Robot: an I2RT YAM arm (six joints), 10 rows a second.
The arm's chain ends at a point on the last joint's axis. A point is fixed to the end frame.
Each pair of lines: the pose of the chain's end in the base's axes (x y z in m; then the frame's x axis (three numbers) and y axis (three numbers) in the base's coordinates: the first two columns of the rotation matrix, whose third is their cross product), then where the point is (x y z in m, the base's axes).
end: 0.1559, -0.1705, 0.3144, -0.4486, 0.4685, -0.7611, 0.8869, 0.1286, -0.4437
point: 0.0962 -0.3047 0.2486
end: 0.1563, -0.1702, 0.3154, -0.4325, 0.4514, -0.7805, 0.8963, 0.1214, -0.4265
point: 0.0983 -0.3059 0.2511
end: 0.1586, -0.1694, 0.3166, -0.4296, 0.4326, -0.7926, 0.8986, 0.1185, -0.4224
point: 0.1020 -0.3067 0.2547
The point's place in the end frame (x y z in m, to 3 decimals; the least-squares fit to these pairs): 0.014 -0.041 0.155
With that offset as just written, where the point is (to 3 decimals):
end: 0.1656, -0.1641, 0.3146, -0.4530, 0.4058, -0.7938, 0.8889, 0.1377, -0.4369
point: 0.112 -0.304 0.256
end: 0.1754, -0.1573, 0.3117, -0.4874, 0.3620, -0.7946, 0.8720, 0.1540, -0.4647
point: 0.126 -0.301 0.259
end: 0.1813, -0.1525, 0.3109, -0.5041, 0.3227, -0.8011, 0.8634, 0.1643, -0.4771
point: 0.135 -0.299 0.263
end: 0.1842, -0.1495, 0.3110, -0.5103, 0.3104, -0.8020, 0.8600, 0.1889, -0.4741
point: 0.142 -0.297 0.263
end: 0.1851, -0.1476, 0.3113, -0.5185, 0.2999, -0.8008, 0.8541, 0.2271, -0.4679
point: 0.149 -0.296 0.261
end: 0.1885, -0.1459, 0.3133, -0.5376, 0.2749, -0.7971, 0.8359, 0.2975, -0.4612
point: 0.164 -0.296 0.261
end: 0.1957, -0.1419, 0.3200, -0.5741, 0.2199, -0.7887, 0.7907, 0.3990, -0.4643
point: 0.188 -0.293 0.266
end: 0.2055, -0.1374, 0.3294, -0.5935, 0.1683, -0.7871, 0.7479, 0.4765, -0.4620
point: 0.213 -0.288 0.274
